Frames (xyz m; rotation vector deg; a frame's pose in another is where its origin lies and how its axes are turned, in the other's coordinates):
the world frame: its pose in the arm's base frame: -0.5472 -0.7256 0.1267 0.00 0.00 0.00
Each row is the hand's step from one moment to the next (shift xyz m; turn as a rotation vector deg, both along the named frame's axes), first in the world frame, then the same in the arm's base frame.
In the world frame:
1: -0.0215 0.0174 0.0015 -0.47 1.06 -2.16
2: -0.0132 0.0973 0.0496 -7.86 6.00 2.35
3: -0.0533 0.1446 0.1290 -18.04 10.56 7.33
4: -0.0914 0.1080 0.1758 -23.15 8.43 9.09
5: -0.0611 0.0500 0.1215 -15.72 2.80 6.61
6: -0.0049 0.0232 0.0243 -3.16 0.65 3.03
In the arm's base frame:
1: -0.0215 0.0174 0.0015 -0.47 1.06 -2.16
2: -0.0132 0.0973 0.0496 -7.86 6.00 2.35
3: -0.0533 0.1446 0.1290 -18.04 10.56 7.33
4: -0.0914 0.1080 0.1758 -23.15 8.43 9.09
5: -0.0611 0.0500 0.1215 -15.72 2.80 6.61
6: -0.0049 0.0232 0.0243 -3.16 0.65 3.03

